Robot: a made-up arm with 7 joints.
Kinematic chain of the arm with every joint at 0, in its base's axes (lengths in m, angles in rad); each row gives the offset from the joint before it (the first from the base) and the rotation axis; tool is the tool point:
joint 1: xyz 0 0 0 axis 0 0.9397 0.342
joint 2: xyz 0 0 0 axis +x
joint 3: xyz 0 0 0 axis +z
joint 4: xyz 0.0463 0 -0.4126 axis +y
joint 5: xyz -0.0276 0 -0.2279 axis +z
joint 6: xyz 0 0 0 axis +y
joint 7: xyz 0 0 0 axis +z
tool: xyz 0 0 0
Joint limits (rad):
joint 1: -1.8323..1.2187
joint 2: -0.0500..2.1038
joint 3: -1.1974..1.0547
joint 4: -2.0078..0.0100
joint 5: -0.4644..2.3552
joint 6: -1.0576..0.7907
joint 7: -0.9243..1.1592
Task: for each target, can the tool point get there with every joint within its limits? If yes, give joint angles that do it. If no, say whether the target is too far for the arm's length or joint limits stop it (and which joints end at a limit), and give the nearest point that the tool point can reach.
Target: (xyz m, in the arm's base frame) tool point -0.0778 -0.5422 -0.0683
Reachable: no: joint limits stop it (at a limit: joint 1, joint 2, joint 3, joint 4) | nearest point 0.1863 -0.3890 0.0178 | short by 0.317 m
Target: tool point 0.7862 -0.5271 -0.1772
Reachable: no: too far | nearest point 0.5408 -0.3278 -0.1092 | short by 0.323 m
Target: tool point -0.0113 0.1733 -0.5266
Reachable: yes | joints 0.2856 0.7393 -0.9859 -1.3563 2.0999 -0.0154 -0.2937
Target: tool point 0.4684 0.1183 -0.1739
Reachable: yes | joints -0.6291 0.2551 0.3442 -1.5993 2.0832 -0.2738 -0.6837
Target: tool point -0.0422 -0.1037 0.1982
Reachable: no: joint limits stop it (at a limit: joint 1, joint 2, joint 4) | nearest point 0.2264 -0.2597 0.2601 | short by 0.317 m
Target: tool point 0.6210 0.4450 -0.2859
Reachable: no: too far | nearest point 0.4908 0.3517 -0.2260 | short by 0.171 m
